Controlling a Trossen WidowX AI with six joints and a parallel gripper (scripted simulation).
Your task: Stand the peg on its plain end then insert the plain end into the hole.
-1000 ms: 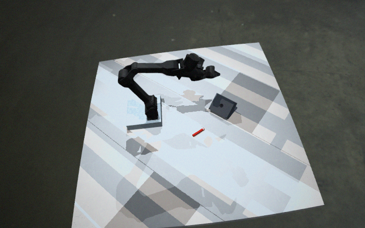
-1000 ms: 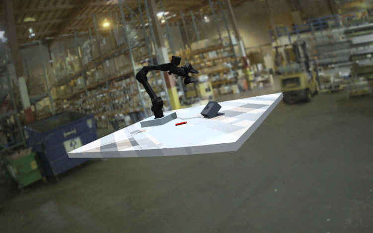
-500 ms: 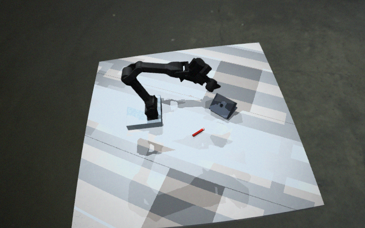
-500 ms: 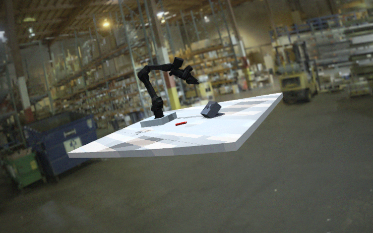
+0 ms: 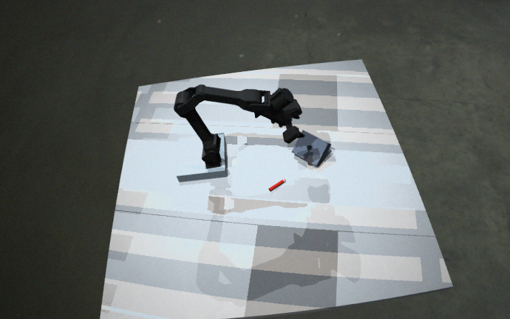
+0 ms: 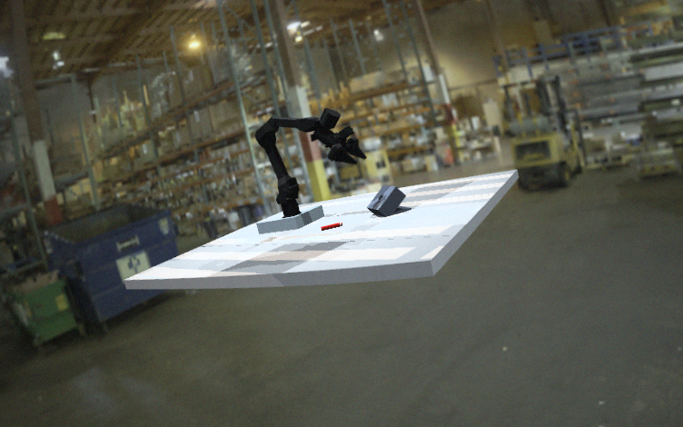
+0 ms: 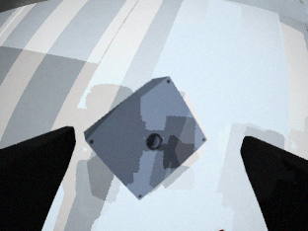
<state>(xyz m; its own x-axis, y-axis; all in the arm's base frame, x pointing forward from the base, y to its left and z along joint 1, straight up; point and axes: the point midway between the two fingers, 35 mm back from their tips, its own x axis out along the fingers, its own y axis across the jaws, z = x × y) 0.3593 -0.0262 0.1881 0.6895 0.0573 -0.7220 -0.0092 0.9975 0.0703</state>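
The red peg is 210 mm below my gripper tip, 110 mm to the right of it and 110 mm behind it. Also, from my gripper tip: dark sloped panel (170 mm below, 50 mm ahead, 20 mm to the left).
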